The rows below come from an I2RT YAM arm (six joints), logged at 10 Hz.
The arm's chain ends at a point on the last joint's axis. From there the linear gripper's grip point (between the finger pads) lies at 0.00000 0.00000 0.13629 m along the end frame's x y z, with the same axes.
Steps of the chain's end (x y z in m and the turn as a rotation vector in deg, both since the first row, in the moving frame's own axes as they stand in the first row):
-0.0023 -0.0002 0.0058 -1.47 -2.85 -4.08
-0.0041 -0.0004 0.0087 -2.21 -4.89 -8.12
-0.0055 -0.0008 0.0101 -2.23 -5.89 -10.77
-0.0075 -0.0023 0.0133 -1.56 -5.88 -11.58
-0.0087 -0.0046 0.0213 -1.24 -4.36 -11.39
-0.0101 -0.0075 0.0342 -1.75 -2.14 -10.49
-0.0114 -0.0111 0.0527 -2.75 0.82 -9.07
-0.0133 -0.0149 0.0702 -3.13 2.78 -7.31
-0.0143 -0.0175 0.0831 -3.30 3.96 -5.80
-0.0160 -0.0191 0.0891 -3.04 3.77 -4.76
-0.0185 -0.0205 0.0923 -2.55 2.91 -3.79
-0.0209 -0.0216 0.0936 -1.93 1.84 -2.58
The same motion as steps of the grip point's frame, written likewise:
-0.0089 0.0035 0.0056 -1.47 -2.85 -4.08
-0.0153 0.0057 0.0081 -2.21 -4.89 -8.12
-0.0189 0.0058 0.0093 -2.23 -5.89 -10.77
-0.0210 0.0028 0.0125 -1.56 -5.88 -11.58
-0.0187 -0.0006 0.0209 -1.24 -4.36 -11.39
-0.0148 -0.0029 0.0340 -1.75 -2.14 -10.49
-0.0089 -0.0047 0.0525 -2.75 0.82 -9.07
-0.0062 -0.0079 0.0698 -3.13 2.78 -7.31
-0.0045 -0.0102 0.0825 -3.30 3.96 -5.80
-0.0068 -0.0123 0.0886 -3.04 3.77 -4.76
-0.0114 -0.0147 0.0920 -2.55 2.91 -3.79
-0.0164 -0.0171 0.0935 -1.93 1.84 -2.58

